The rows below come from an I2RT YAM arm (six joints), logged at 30 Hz.
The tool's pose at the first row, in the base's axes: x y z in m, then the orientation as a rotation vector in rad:
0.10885 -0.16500 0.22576 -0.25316 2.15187 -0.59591
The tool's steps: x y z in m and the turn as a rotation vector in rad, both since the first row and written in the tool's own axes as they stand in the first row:
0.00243 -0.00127 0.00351 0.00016 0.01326 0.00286
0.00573 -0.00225 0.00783 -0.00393 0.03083 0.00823
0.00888 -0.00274 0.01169 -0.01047 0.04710 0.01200
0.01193 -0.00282 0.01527 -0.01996 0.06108 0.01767
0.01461 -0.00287 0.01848 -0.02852 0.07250 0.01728
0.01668 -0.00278 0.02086 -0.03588 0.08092 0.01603
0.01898 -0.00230 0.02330 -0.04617 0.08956 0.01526
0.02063 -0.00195 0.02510 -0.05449 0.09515 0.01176
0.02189 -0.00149 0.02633 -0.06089 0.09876 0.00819
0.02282 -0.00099 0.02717 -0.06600 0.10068 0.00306
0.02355 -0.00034 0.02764 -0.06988 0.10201 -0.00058
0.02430 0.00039 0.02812 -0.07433 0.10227 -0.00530
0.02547 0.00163 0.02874 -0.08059 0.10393 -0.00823
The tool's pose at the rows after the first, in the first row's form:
0.11013 -0.16817 0.22290 -0.24664 2.16459 -0.59767
0.11154 -0.17168 0.21888 -0.23857 2.18293 -0.59448
0.11269 -0.17456 0.21495 -0.23387 2.20086 -0.58921
0.11369 -0.17696 0.21103 -0.22924 2.21758 -0.57906
0.11461 -0.17907 0.20754 -0.23142 2.23150 -0.57273
0.11526 -0.18056 0.20483 -0.23467 2.24212 -0.56746
0.11582 -0.18182 0.20174 -0.23895 2.25392 -0.55874
0.11626 -0.18273 0.19949 -0.24599 2.26210 -0.55300
0.11649 -0.18321 0.19775 -0.25256 2.26772 -0.54892
0.11662 -0.18341 0.19642 -0.26060 2.27126 -0.54675
0.11657 -0.18328 0.19535 -0.26646 2.27382 -0.54493
0.11652 -0.18309 0.19421 -0.27412 2.27551 -0.54285
0.11634 -0.18267 0.19246 -0.28044 2.27914 -0.53806

